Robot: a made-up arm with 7 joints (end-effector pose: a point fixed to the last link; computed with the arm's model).
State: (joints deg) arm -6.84 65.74 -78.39 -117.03 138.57 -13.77 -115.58
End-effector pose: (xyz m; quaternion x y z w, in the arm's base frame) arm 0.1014 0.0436 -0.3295 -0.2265 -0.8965 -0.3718 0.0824
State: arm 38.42 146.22 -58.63 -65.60 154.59 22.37 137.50
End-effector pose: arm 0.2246 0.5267 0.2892 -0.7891 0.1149 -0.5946 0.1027
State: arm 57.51 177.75 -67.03 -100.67 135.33 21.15 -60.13
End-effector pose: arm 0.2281 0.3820 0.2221 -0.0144 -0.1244 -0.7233 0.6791
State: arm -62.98 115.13 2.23 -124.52 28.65 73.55 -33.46
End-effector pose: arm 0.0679 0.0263 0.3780 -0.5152 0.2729 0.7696 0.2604
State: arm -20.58 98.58 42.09 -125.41 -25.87 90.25 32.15
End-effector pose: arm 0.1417 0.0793 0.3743 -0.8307 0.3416 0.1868 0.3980
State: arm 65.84 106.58 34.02 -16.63 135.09 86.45 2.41
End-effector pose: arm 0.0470 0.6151 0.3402 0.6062 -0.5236 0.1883 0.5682
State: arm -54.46 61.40 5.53 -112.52 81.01 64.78 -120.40
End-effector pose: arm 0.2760 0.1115 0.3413 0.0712 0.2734 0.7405 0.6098
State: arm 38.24 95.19 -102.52 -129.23 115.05 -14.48 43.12
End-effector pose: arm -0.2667 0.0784 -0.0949 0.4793 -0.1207 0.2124 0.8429
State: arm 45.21 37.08 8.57 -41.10 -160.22 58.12 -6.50
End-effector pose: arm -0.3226 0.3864 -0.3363 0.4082 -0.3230 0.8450 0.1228
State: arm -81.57 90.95 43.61 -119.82 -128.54 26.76 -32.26
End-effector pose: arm -0.1619 0.1659 0.4000 0.7654 0.5677 -0.1154 0.2802
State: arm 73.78 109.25 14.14 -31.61 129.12 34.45 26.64
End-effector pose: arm 0.1246 0.6295 0.2184 0.8274 -0.4417 0.0211 0.3464
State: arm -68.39 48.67 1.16 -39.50 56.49 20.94 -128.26
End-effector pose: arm 0.5575 0.3176 0.1746 -0.2398 0.4464 0.8154 0.2799
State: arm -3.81 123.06 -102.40 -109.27 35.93 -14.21 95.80
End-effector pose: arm -0.1245 0.3404 -0.0919 0.4289 -0.5910 -0.0526 0.6812
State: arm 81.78 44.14 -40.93 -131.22 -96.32 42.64 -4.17
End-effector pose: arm -0.1868 -0.0679 -0.1847 0.1518 0.4938 0.8559 0.0219
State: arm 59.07 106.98 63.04 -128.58 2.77 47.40 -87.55
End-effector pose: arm 0.3171 0.0803 0.1915 0.0683 -0.2309 0.9438 0.2265
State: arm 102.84 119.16 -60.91 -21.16 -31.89 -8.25 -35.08
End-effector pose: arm 0.0393 0.6399 0.3083 -0.9171 0.2838 -0.1296 0.2481
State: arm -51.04 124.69 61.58 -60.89 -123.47 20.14 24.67
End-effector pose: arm -0.2848 0.3231 0.5602 -0.7898 -0.4561 0.4094 0.0246
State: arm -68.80 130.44 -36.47 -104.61 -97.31 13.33 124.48
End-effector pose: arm 0.1882 0.2827 0.3914 -0.3106 0.4139 0.6339 0.5747
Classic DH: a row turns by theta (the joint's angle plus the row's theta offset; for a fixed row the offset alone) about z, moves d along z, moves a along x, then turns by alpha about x. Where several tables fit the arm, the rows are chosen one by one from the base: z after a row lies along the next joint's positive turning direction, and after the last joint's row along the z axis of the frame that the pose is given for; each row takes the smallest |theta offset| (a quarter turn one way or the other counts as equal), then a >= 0, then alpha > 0; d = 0 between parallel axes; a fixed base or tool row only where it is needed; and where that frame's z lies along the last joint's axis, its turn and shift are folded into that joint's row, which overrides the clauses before.
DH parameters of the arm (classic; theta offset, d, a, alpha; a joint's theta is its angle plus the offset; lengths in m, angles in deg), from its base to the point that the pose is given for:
base (fixed): 0 0.0773 0 -70
joint 1: -90 -0.0273 0.0128 -90
joint 2: 70 -0.05 -0.02 90
joint 3: 90 -0.34 0.02 -90
joint 4: 0 0 -0.05 90
joint 5: 0 -0.37 0.03 -90
joint 6: 0 -0.02 0 90
joint 7: 75.58 0.0005 -0.005 -91.42
tool (fixed): -128.87 0.0194 0 0

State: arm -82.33 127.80 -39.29 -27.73 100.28 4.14 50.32
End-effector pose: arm -0.1348 0.5585 0.4080 -0.5203 0.5313 -0.4816 0.4637
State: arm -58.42 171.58 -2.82 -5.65 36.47 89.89 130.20
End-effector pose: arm -0.5531 0.1741 0.5054 -0.3197 -0.2255 -0.7925 0.4679
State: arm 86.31 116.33 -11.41 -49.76 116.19 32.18 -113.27
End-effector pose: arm 0.0968 0.6354 0.0857 -0.3689 -0.2328 -0.6972 0.5689
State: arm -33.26 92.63 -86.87 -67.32 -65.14 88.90 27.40
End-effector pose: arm 0.1787 0.5072 -0.1671 -0.3148 -0.1395 0.9202 0.1860
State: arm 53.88 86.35 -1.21 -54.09 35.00 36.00 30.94
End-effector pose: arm -0.0275 0.5741 -0.0641 0.5665 -0.3341 -0.5235 0.5416
